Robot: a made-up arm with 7 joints.
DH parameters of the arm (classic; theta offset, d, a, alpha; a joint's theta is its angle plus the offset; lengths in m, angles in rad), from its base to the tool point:
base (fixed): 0 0 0 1.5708
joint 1: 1.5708 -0.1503 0 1.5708
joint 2: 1.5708 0 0 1.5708
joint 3: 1.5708 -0.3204 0 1.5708
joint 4: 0 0 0 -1.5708
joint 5: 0 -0.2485 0 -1.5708
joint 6: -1.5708 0 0 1.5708
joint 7: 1.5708 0 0 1.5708
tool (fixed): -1.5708 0 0 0
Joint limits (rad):
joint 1: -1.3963..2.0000
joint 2: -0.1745..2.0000
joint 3: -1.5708..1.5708
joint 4: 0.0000..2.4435
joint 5: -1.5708..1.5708
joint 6: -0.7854..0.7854
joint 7: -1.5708..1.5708
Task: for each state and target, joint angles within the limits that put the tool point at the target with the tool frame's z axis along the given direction. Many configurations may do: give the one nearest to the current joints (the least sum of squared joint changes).
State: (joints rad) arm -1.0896 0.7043 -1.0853 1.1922 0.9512 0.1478 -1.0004
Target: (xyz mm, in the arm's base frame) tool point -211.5 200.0 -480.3 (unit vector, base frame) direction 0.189 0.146 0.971
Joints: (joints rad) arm -0.5538 0.4036 -1.1405 0.7775 0.9171 -0.0085 -0.1715
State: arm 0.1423 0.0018 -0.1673 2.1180 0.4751 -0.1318 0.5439
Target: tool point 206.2 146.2 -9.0 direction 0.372 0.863 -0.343
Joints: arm 0.6752 0.2588 -0.2445 2.4416 0.4086 -0.1137 0.9209
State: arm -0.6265 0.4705 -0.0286 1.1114 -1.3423 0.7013 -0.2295
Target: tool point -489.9 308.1 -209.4 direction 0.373 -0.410 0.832
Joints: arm -1.3562 0.3496 -0.2996 0.4360 -1.4852 0.4157 -0.3484
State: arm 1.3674 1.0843 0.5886 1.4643 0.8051 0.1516 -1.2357
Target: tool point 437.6 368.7 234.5 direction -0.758 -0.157 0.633
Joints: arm 1.8243 0.2665 0.6195 0.6181 1.0626 0.1849 -1.4618
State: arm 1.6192 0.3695 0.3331 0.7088 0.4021 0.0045 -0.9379
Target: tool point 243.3 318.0 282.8 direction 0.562 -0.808 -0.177
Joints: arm 1.7211 0.3795 0.2066 1.5527 -0.0818 -0.2811 -1.0901
